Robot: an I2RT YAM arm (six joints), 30 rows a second.
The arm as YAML. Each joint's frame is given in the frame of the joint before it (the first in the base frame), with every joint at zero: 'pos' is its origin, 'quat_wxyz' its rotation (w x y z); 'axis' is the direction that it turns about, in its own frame. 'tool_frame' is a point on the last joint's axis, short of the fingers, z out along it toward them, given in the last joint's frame.
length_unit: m
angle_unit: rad
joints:
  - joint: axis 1
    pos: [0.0, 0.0, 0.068]
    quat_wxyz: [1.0, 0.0, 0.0, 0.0]
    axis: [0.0, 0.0, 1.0]
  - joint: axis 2
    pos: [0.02, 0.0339, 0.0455]
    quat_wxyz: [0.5, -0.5, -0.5, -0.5]
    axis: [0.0, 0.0, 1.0]
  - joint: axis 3
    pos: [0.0, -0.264, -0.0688]
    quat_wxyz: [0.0, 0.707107, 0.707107, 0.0]
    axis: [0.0, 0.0, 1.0]
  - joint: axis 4
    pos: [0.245, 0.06, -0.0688]
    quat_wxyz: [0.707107, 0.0, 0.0, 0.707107]
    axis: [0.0, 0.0, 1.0]
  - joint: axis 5
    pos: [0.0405, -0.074, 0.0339]
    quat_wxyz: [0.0, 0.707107, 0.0, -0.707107]
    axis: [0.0, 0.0, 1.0]
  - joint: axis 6
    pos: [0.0, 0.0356, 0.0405]
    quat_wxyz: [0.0, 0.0, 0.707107, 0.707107]
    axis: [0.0, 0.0, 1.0]
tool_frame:
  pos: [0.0, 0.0, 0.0]
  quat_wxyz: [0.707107, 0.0, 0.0, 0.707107]
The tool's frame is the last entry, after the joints.
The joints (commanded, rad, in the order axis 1, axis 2, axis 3, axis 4, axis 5, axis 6), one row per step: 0.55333, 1.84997, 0.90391, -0.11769, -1.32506, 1.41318; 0.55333, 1.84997, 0.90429, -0.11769, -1.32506, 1.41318; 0.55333, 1.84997, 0.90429, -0.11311, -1.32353, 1.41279; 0.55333, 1.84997, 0.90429, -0.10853, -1.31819, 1.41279; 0.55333, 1.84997, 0.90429, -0.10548, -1.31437, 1.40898; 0.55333, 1.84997, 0.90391, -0.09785, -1.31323, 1.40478; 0.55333, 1.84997, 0.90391, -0.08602, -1.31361, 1.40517; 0.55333, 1.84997, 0.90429, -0.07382, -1.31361, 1.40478; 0.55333, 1.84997, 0.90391, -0.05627, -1.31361, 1.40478; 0.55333, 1.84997, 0.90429, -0.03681, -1.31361, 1.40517; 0.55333, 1.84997, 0.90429, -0.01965, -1.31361, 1.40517; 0.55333, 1.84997, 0.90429, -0.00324, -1.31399, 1.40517; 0.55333, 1.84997, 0.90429, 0.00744, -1.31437, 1.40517; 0.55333, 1.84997, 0.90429, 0.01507, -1.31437, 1.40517; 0.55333, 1.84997, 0.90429, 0.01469, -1.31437, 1.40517; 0.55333, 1.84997, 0.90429, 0.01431, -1.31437, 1.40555; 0.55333, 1.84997, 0.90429, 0.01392, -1.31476, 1.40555
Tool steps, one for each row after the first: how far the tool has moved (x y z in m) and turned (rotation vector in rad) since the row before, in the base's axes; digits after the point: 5 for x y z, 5 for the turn. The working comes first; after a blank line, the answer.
Tool pose at each row, in the base's axes (x y z in m, rotation vector in rad; the steps are taken from these numbers as rounded here): 0.25823, 0.20009, 0.13139, -0.45295, -1.93037, -1.25959; 0.25831, 0.20014, 0.13148, -0.45267, -1.93050, -1.25992; 0.25862, 0.20032, 0.13161, -0.44989, -1.93360, -1.26387; 0.25900, 0.20050, 0.13164, -0.44986, -1.94000, -1.26698; 0.25926, 0.20062, 0.13165, -0.44650, -1.94621, -1.27143; 0.25967, 0.20086, 0.13185, -0.43800, -1.95154, -1.28020; 0.26039, 0.20131, 0.13236, -0.42936, -1.95489, -1.29028; 0.26120, 0.20181, 0.13297, -0.41965, -1.95913, -1.30144; 0.26217, 0.20241, 0.13366, -0.40680, -1.96461, -1.31633; 0.26340, 0.20317, 0.13463, -0.39223, -1.97066, -1.33328; 0.26440, 0.20379, 0.13543, -0.37921, -1.97594, -1.34814; 0.26534, 0.20437, 0.13623, -0.36644, -1.98056, -1.36239; 0.26595, 0.20475, 0.13676, -0.35800, -1.98340, -1.37166; 0.26638, 0.20502, 0.13713, -0.35212, -1.98566, -1.37826; 0.26636, 0.20500, 0.13711, -0.35241, -1.98555, -1.37793; 0.26634, 0.20499, 0.13710, -0.35307, -1.98527, -1.37737; 0.26631, 0.20498, 0.13709, -0.35311, -1.98480, -1.37707

0.00008, 0.00005, 0.00009, 0.00020, -0.00033, 0.00000; 0.00031, 0.00018, 0.00013, 0.00143, -0.00494, -0.00066; 0.00038, 0.00018, 0.00003, -0.00155, -0.00634, -0.00263; 0.00026, 0.00012, 0.00001, 0.00032, -0.00773, -0.00106; 0.00041, 0.00024, 0.00020, 0.00465, -0.01043, 0.00035; 0.00072, 0.00045, 0.00051, 0.00634, -0.00955, 0.00011; 0.00081, 0.00050, 0.00061, 0.00677, -0.01104, 0.00008; 0.00097, 0.00060, 0.00069, 0.00902, -0.01461, 0.00001; 0.00123, 0.00076, 0.00097, 0.01027, -0.01653, -0.00009; 0.00100, 0.00062, 0.00080, 0.00902, -0.01460, 0.00001; 0.00094, 0.00058, 0.00080, 0.00889, -0.01380, 0.00021; 0.00061, 0.00038, 0.00053, 0.00587, -0.00892, 0.00022; 0.00043, 0.00027, 0.00037, 0.00401, -0.00650, 0.00000; -0.00002, -0.00002, -0.00002, -0.00020, 0.00032, 0.00000; -0.00002, -0.00001, -0.00001, -0.00034, 0.00067, -0.00008; -0.00003, -0.00001, -0.00001, 0.00006, 0.00050, 0.00023
